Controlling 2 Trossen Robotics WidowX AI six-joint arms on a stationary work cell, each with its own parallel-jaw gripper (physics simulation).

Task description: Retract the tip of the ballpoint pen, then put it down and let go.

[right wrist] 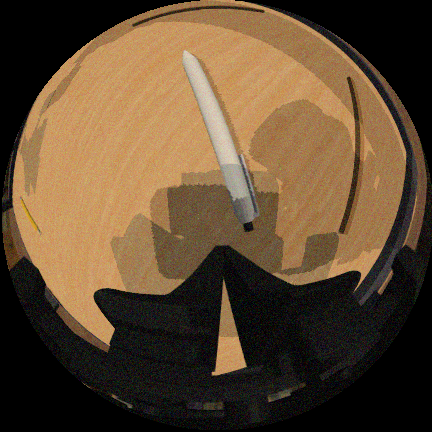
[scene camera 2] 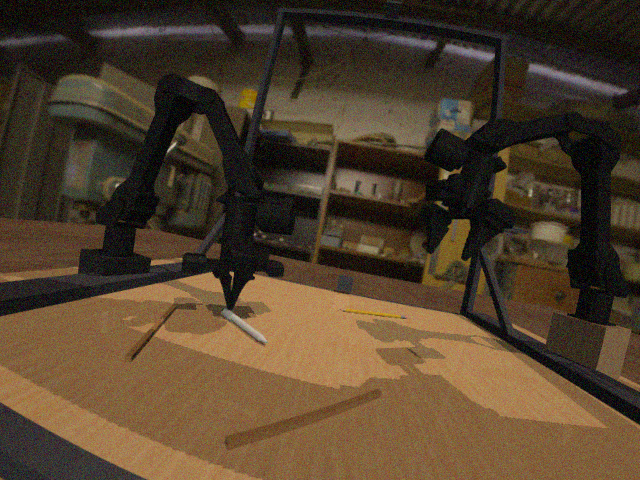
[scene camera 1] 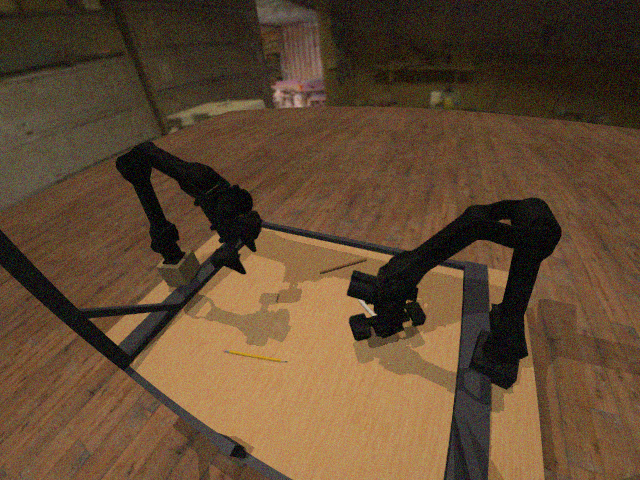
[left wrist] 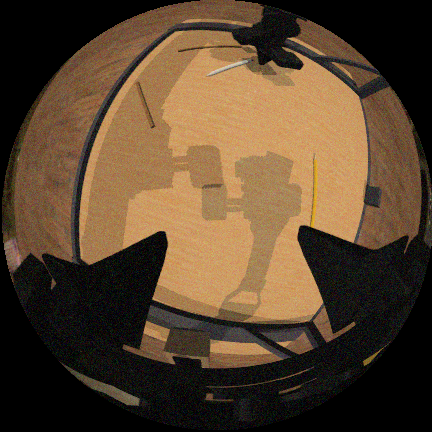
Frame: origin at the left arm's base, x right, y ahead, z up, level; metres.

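Where they show: left gripper, between the fingertips: (scene camera 2: 444, 256) (scene camera 1: 250, 262) (left wrist: 234, 235); right gripper, between the fingertips: (right wrist: 221, 251) (scene camera 2: 229, 309) (scene camera 1: 383, 336) (left wrist: 260, 63); left arm's base, origin of its link: (scene camera 2: 590, 320) (scene camera 1: 174, 258) (left wrist: 187, 362); right arm's base, origin of its link: (scene camera 2: 117, 253) (scene camera 1: 498, 353).
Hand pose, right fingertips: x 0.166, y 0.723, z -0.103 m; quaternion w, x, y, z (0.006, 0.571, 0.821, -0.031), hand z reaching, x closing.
Things, the pixels of their centre, and the offset from my right fingertips.
- white ballpoint pen, middle of its body: (right wrist: 213, 113) (scene camera 2: 242, 324) (left wrist: 230, 65) (scene camera 1: 371, 312) dx -0.077, dy -0.034, dz +0.005 m
- yellow pencil, middle of its body: (left wrist: 314, 196) (right wrist: 26, 212) (scene camera 2: 374, 313) (scene camera 1: 254, 356) dx +0.095, dy -0.341, dz +0.003 m
The white ballpoint pen (scene camera 1: 366, 307) (scene camera 2: 245, 327) (left wrist: 230, 67) (right wrist: 212, 115) lies flat on the wooden board. Its dark push button (right wrist: 248, 226) is at the end nearer my right gripper. A pointed cone is at the other end; no refill point can be made out there. My right gripper (scene camera 2: 231, 307) (right wrist: 221, 251) is shut and empty, pointing down low over the board, close to the button end. In scene camera 1 its arm hides part of the pen, and its fingertips do not show. My left gripper (scene camera 1: 248, 261) (scene camera 2: 448, 255) (left wrist: 234, 235) is open and empty, high above the board, far from the pen.
A yellow pencil (scene camera 1: 255, 356) (scene camera 2: 374, 313) (left wrist: 315, 192) (right wrist: 30, 215) lies on the board. One brown stick (scene camera 1: 342, 266) (scene camera 2: 305, 418) (left wrist: 145, 105) lies apart from the pen; another brown stick (scene camera 2: 152, 332) (right wrist: 357, 150) lies nearer it. Dark frame rails (scene camera 1: 475, 310) border the board.
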